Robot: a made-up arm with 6 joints. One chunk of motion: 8 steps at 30 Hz.
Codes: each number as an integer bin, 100 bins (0 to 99) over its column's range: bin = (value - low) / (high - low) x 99, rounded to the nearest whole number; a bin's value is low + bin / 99 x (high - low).
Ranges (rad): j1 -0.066..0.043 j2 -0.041..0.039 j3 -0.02..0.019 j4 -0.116..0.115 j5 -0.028..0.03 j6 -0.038..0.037
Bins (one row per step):
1: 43 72 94 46 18 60
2: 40 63 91 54 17 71
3: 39 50 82 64 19 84
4: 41 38 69 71 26 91
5: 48 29 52 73 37 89
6: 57 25 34 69 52 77
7: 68 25 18 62 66 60
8: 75 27 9 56 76 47
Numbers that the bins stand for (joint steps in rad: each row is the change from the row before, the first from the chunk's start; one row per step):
1: -0.01866 0.01718 0.01703 -0.00867 -0.01745 0.00745
2: -0.02196 0.00991 0.01585 0.01000 -0.01804 0.01579
3: -0.02306 -0.00060 0.01230 0.03333 -0.01687 0.02564
4: -0.02086 -0.01029 0.00718 0.04967 -0.01277 0.03094
5: -0.01315 -0.01757 0.00048 0.05433 -0.00632 0.02942
6: -0.00324 -0.02080 -0.00661 0.04500 0.00246 0.02033
7: 0.00887 -0.02080 -0.01291 0.02867 0.01067 0.00745
8: 0.01658 -0.01918 -0.01645 0.01467 0.01653 -0.00239

